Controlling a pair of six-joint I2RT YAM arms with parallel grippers.
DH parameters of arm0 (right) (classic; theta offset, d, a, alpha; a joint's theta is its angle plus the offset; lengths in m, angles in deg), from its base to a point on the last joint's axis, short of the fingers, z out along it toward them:
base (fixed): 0 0 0 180
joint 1: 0 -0.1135 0.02 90
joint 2: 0 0 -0.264 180
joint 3: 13.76 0 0.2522 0
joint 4: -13.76 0 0.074 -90
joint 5: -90 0 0 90
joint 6: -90 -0.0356 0 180
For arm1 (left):
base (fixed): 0 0 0 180
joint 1: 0 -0.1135 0.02 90
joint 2: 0 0 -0.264 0
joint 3: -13.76 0 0.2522 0
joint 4: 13.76 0 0.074 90
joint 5: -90 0 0 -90
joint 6: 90 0.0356 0 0
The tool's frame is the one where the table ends.
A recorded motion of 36 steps. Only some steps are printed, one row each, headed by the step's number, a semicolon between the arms.
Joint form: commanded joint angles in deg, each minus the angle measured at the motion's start. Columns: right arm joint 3, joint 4, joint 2, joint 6, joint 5, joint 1; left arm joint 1, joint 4, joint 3, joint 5, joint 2, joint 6.
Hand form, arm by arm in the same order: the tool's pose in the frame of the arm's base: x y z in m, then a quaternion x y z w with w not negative. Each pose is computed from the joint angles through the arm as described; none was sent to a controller.
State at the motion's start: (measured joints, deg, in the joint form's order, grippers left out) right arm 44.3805 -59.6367 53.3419 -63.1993 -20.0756 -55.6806; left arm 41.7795 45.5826 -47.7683 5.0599 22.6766 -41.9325
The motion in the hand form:
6: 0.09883 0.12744 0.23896 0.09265 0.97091 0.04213 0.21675; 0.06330 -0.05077 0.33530 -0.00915 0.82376 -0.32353 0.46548
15: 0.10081 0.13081 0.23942 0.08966 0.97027 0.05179 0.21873; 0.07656 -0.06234 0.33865 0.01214 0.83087 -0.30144 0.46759
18: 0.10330 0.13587 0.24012 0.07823 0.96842 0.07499 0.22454; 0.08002 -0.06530 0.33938 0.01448 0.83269 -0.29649 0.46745
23: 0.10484 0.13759 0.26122 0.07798 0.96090 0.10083 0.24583; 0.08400 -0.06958 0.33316 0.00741 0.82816 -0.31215 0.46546
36: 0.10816 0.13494 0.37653 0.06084 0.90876 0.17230 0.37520; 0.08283 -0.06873 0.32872 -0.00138 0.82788 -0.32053 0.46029
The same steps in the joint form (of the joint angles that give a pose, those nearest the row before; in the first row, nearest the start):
6: 0.62 -1.23 4.04 -1.24 0.55 -0.76; 0.11 -0.74 -0.03 2.15 1.39 3.72
15: 0.79 0.23 4.49 -0.74 0.96 -0.75; 0.12 -2.86 -1.00 2.57 5.98 6.80
18: 0.61 3.42 4.57 0.85 1.92 -0.80; 0.14 -3.37 -1.28 2.81 7.16 7.22
23: 4.31 2.86 3.64 1.61 1.34 -0.80; 0.14 -6.52 0.86 1.96 7.18 5.77
36: 27.22 -1.78 3.99 9.42 -5.90 -0.78; 0.08 -6.85 2.01 1.54 6.26 4.34

